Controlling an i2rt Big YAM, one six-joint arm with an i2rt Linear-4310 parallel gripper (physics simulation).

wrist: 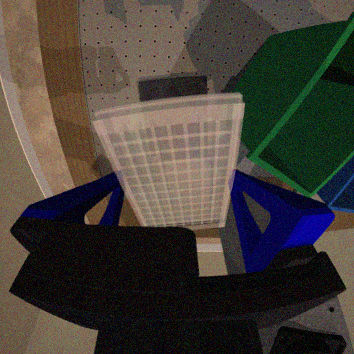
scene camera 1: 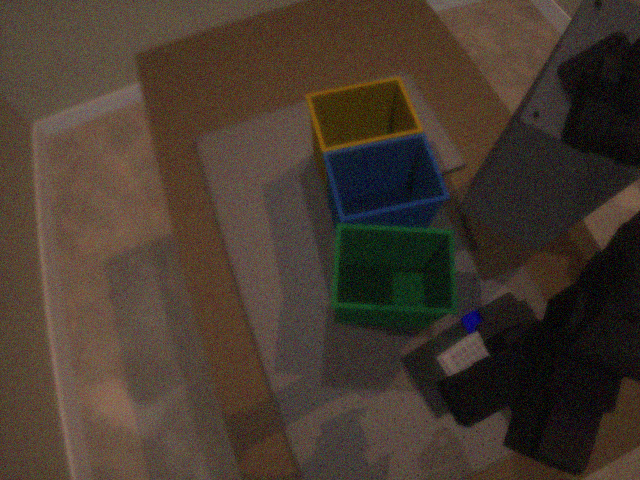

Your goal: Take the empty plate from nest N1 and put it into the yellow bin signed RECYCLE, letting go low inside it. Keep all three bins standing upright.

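Frame: origin at the arm's base, x ahead, y left, z up, level; millimetres.
Seen in the pictures: gripper, fingertip midpoint: [wrist: 176,175]; arm's base, link origin: [wrist: 304,350] [scene camera 1: 607,89].
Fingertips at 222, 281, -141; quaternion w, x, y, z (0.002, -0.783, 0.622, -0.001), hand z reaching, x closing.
Offsets run from my fingertips to a thing's middle, as dx, dy, dz. Level surfaces: height alone.
The pale, gridded plate @(-4, -2, +5) [scene camera 1: 461,353] [wrist: 175,167] is between the blue fingers of my gripper [scene camera 1: 463,351] [wrist: 176,175], which is shut on it by its two long sides. The plate is held above a dark nest @(-21, -4, -210) [wrist: 172,88], partly hidden behind it in the wrist view; its label cannot be read. The yellow bin @(+55, -446, -128) [scene camera 1: 356,116] stands upright at the far end of the bin row in the scene view. Its sign is not readable. My gripper is beyond the green bin's near corner, well away from the yellow bin. The yellow bin does not show in the wrist view.
The blue bin @(+52, -314, -128) [scene camera 1: 385,178] [wrist: 345,186] stands upright against the yellow one. The green bin @(+80, -160, -128) [scene camera 1: 387,245] [wrist: 295,90] stands upright, slightly turned, nearest the gripper. All stand on a grey perforated board @(dz -218) [scene camera 1: 242,206] [wrist: 135,50]. A large grey panel [scene camera 1: 537,180] is at the right.
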